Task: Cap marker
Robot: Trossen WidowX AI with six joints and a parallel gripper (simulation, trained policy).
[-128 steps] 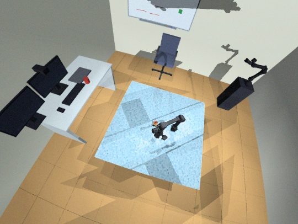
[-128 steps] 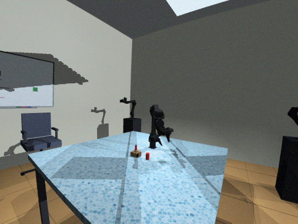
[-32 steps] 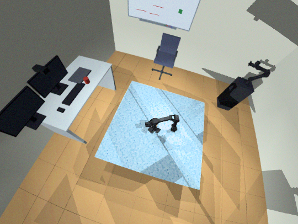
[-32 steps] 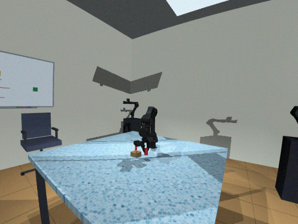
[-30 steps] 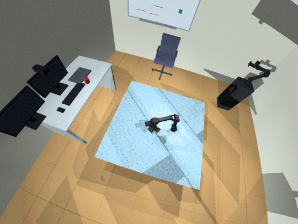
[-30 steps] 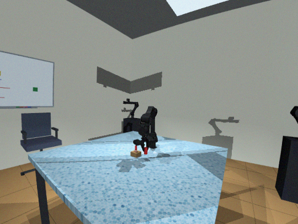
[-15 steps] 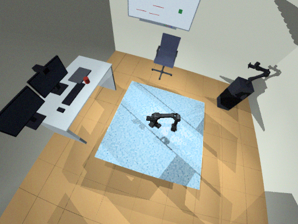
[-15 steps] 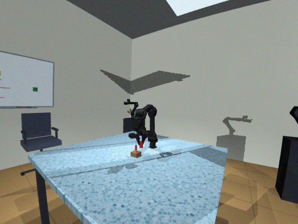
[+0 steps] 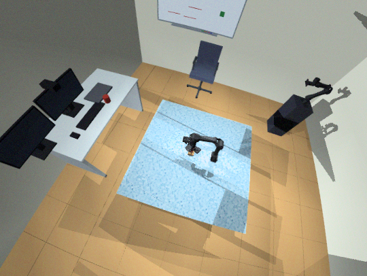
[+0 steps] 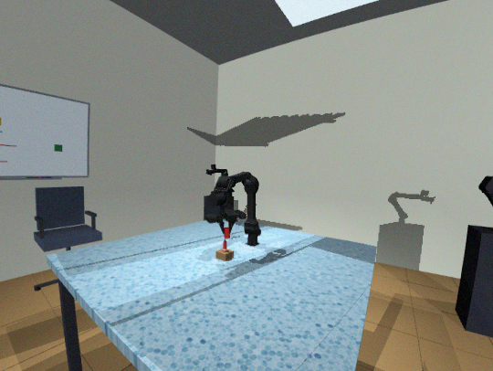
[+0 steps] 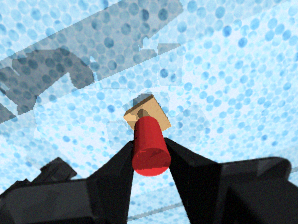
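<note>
Now: the red marker 60 mm below my gripper tip, 20 mm to the right of it and 10 mm behind it. Round my gripper tip: tan holder block 110 mm below, 20 mm to the right, 10 mm behind; then red cap 10 mm above.
</note>
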